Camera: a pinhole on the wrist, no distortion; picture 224 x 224 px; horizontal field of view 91.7 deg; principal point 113.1 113.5 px. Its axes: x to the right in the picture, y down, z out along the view. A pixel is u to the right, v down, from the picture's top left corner.
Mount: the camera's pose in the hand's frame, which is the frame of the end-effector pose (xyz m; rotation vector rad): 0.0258 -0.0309 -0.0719 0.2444 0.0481 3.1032
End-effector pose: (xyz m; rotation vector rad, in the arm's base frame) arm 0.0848 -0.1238 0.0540 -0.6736 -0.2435 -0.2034
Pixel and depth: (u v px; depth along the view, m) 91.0 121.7 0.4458
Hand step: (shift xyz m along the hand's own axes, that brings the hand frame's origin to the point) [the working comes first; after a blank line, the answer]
In the camera's frame: -0.0906 0.0336 0.4458

0.1843 -0.0545 0.3552
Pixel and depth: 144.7 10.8 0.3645
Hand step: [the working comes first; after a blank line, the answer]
In the camera's frame: 0.1059 -0.3443 0.3645

-0.0127 0.3268 0.2931
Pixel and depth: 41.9 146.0 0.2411
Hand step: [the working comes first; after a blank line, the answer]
In the camera's frame: -0.1579 0.0721 0.2411

0.2176 -0.1009 0.1439
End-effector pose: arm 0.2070 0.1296 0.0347 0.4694 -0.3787 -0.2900
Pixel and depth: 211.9 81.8 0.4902
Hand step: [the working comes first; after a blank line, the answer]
In the camera's frame: 0.4455 -0.1429 0.4902

-0.3334 0.1396 0.4768
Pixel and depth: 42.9 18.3 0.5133
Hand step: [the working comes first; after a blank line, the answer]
In the camera's frame: -0.3314 -0.4494 0.5133

0.4452 0.4226 0.3683
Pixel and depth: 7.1 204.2 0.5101
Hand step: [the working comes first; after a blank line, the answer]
In the camera's frame: -0.4973 0.4255 0.5101

0.5858 -0.4568 0.3681
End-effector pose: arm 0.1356 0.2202 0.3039 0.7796 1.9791 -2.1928
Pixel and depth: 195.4 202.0 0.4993
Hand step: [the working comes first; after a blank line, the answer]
In the camera's frame: 0.3779 0.4064 0.4993

-0.2795 -0.4111 0.4934
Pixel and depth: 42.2 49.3 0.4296
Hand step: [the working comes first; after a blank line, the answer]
In the camera's frame: -0.2801 -0.2537 0.4296

0.3764 0.2262 0.3001
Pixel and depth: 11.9 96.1 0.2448
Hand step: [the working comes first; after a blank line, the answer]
In the camera's frame: -0.2279 -0.0392 0.2448

0.2902 0.0082 0.1329
